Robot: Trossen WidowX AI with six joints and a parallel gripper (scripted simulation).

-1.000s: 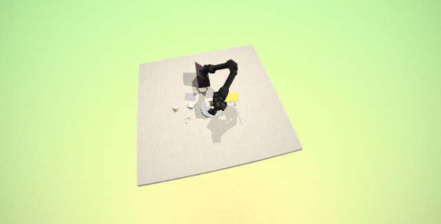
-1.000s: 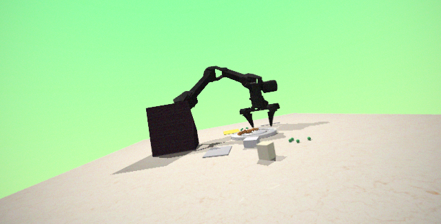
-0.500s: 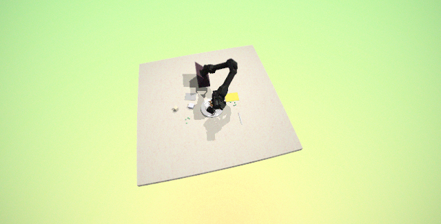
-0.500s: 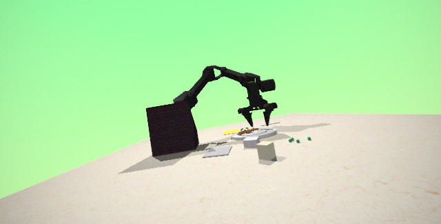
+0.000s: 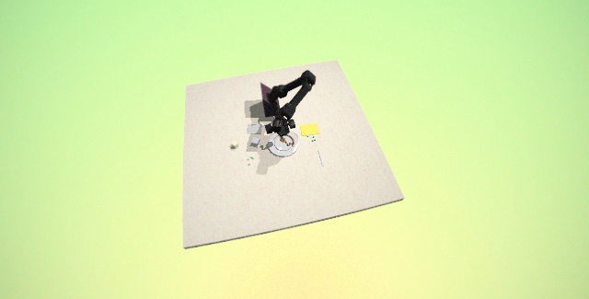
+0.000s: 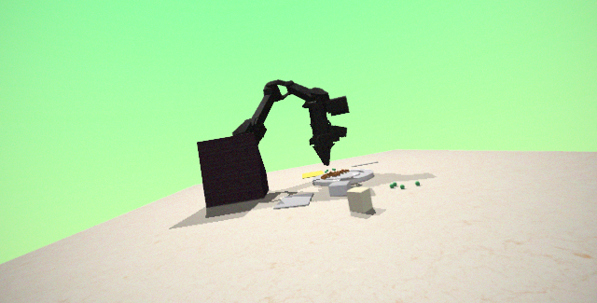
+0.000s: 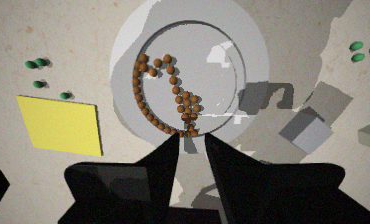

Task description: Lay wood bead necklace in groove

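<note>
Now: gripper tip 5 cm short of the round white bead board, 4 cm above it and 1 cm to the right of it. From my gripper tip the other things lie so: thin white strip: 23 cm to the left, 19 cm ahead, 5 cm below; then yellow card: 20 cm to the left, 5 cm below, 4 cm behind; then grey flat plate: 18 cm to the right, 11 cm behind, 5 cm below.
</note>
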